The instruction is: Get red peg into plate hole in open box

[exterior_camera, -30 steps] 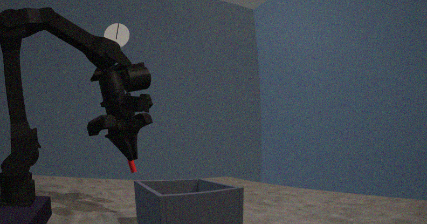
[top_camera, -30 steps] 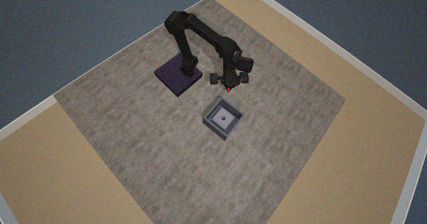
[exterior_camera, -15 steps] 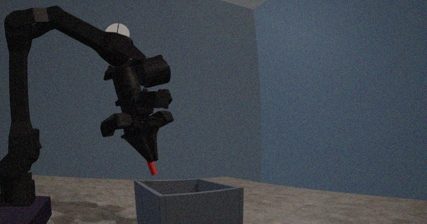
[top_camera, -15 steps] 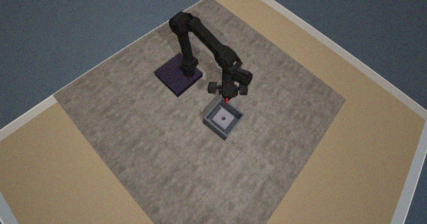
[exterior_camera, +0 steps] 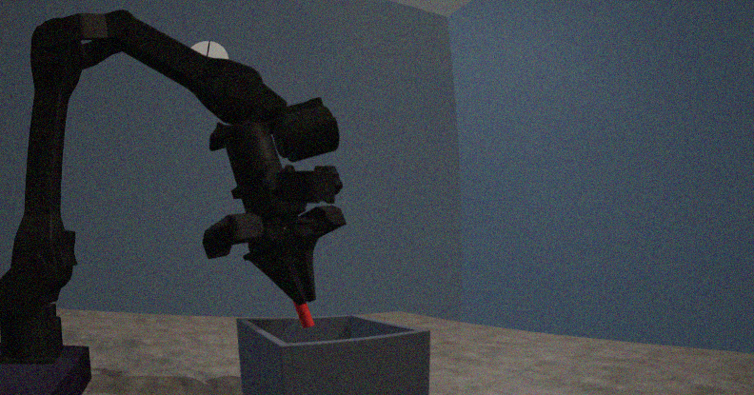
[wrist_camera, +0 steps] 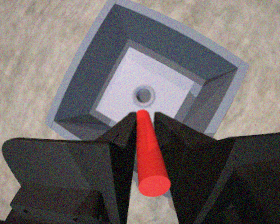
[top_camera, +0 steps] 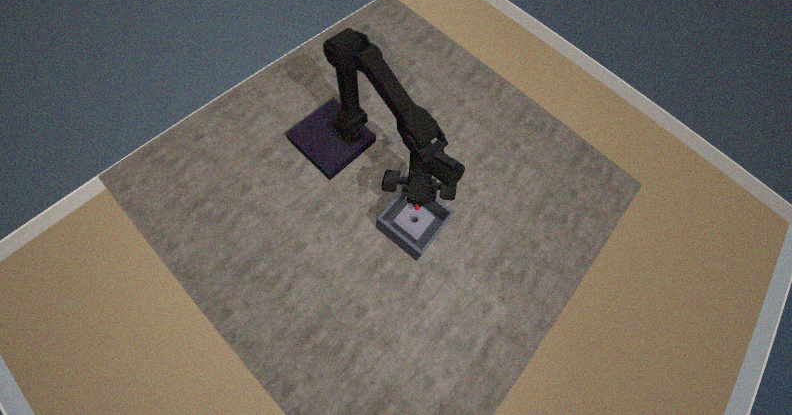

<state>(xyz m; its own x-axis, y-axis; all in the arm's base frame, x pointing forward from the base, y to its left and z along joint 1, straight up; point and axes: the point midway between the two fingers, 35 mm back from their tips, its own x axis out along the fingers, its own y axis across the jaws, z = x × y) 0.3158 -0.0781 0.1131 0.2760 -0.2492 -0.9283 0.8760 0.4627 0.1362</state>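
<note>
The red peg is 10 mm behind my gripper tip, 10 mm to the left of it and 10 mm above it. Round my gripper tip: grey box: 10 mm ahead, 10 mm to the right, 100 mm below.
</note>
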